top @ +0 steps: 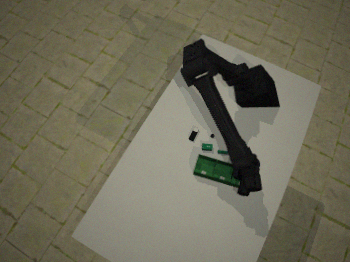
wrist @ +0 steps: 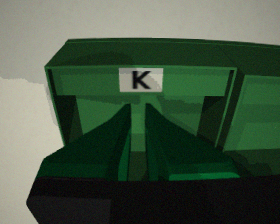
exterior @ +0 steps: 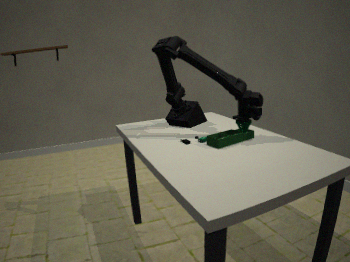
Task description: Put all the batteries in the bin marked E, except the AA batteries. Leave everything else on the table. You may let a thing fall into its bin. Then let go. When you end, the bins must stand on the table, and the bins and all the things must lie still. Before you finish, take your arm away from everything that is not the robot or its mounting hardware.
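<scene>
Now: hand 21 cm to the left of the green 9 V battery, 6 cm past it and 2 cm above it. The rest, counted from my hand: green cylindrical battery: 13 cm to the right, 8 cm behind, 2 cm below; green bin: 8 cm to the right, 2 cm ahead; red cylindrical battery: 11 cm behind, 7 cm to the right, 2 cm below.
</scene>
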